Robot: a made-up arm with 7 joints. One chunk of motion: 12 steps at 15 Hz.
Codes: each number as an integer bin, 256 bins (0 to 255) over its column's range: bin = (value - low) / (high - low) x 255, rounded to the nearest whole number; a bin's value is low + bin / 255 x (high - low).
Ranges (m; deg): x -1.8..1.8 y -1.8..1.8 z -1.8..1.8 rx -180..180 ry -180..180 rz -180..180
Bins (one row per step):
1: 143 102 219 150 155 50
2: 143 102 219 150 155 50
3: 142 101 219 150 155 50
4: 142 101 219 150 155 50
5: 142 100 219 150 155 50
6: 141 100 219 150 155 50
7: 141 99 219 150 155 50
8: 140 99 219 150 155 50
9: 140 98 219 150 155 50
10: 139 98 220 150 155 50
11: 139 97 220 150 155 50
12: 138 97 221 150 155 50
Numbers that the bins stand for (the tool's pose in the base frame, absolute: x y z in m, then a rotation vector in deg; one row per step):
1: 0.2188 -0.3600 1.2918 31.76 38.82 -109.41
2: 0.2188 -0.3600 1.2918 31.76 38.82 -109.41
3: 0.2047 -0.3741 1.2918 31.76 38.82 -109.41
4: 0.2047 -0.3741 1.2918 31.76 38.82 -109.41
5: 0.2047 -0.3882 1.2918 31.76 38.82 -109.41
6: 0.1906 -0.3882 1.2918 31.76 38.82 -109.41
7: 0.1906 -0.4024 1.2918 31.76 38.82 -109.41
8: 0.1765 -0.4024 1.2918 31.76 38.82 -109.41
9: 0.1765 -0.4165 1.2918 31.76 38.82 -109.41
10: 0.1624 -0.4165 1.3059 31.76 38.82 -109.41
11: 0.1624 -0.4306 1.3059 31.76 38.82 -109.41
12: 0.1482 -0.4306 1.3200 31.76 38.82 -109.41

